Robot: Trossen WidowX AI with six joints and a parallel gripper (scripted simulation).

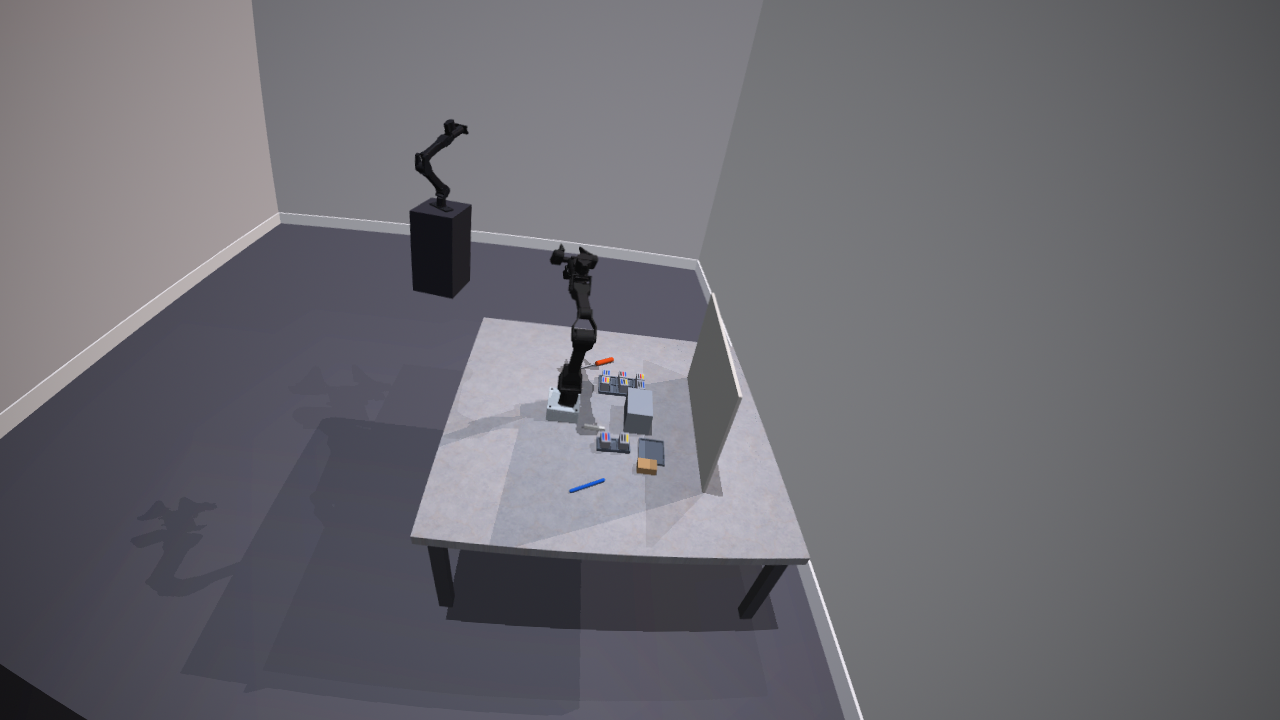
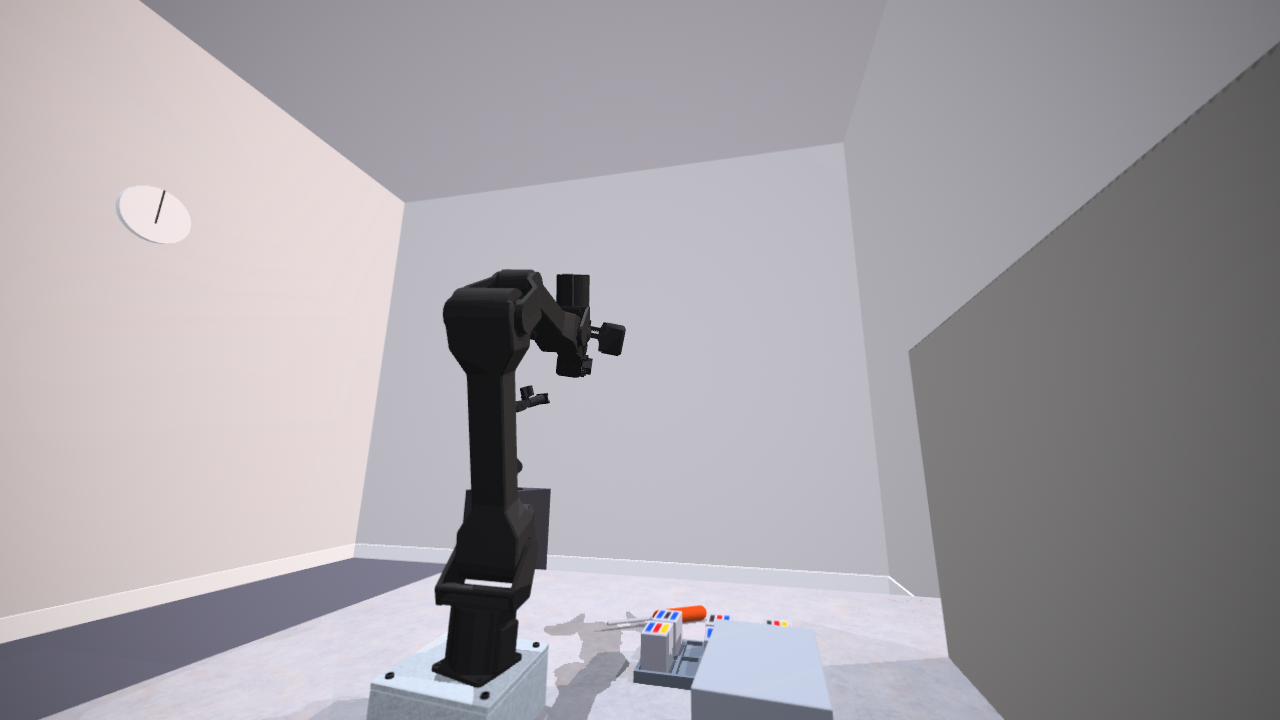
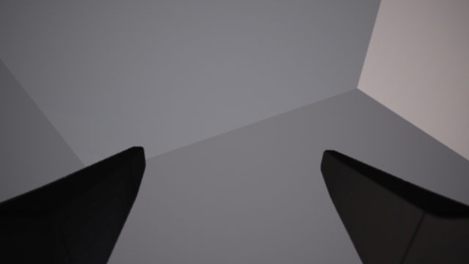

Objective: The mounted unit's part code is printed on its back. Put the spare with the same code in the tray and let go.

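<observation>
Right now my gripper tip is 25 cm short of the spare, 18 cm to the left of it and 50 cm above it. From my gripper tip the other things lie so: upright grey panel: 66 cm ahead, 30 cm to the right, 32 cm below; mounted unit: 41 cm ahead, 33 cm to the right, 49 cm below; dark grey tray: 50 cm ahead, 50 cm to the right, 54 cm below.
</observation>
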